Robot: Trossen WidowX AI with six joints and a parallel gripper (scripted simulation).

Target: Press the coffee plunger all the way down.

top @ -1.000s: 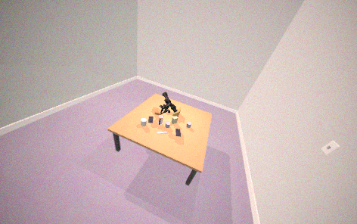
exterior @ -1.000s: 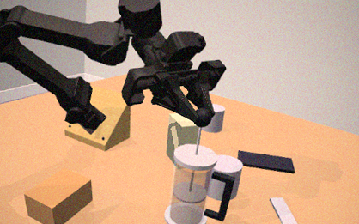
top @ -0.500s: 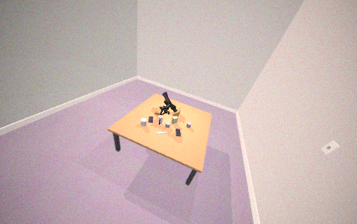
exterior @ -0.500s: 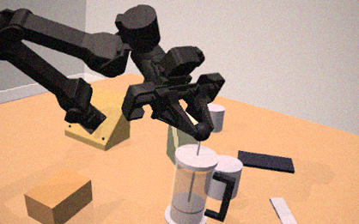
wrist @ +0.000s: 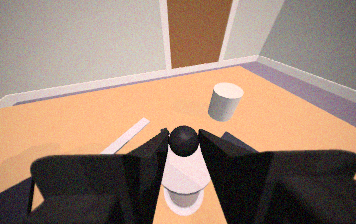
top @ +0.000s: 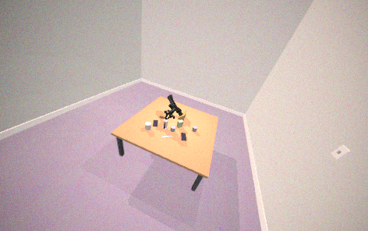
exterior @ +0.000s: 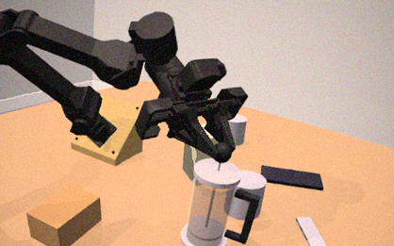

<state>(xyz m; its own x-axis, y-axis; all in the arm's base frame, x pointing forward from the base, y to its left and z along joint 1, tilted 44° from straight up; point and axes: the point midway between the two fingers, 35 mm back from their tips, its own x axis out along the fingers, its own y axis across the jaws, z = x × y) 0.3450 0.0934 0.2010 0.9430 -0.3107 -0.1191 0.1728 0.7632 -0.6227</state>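
Now: gripper tip 9 cm above the coffee press and 1 cm to the right of it. Also, from my gripper tip: orange box: 20 cm behind, 16 cm to the right, 15 cm below.
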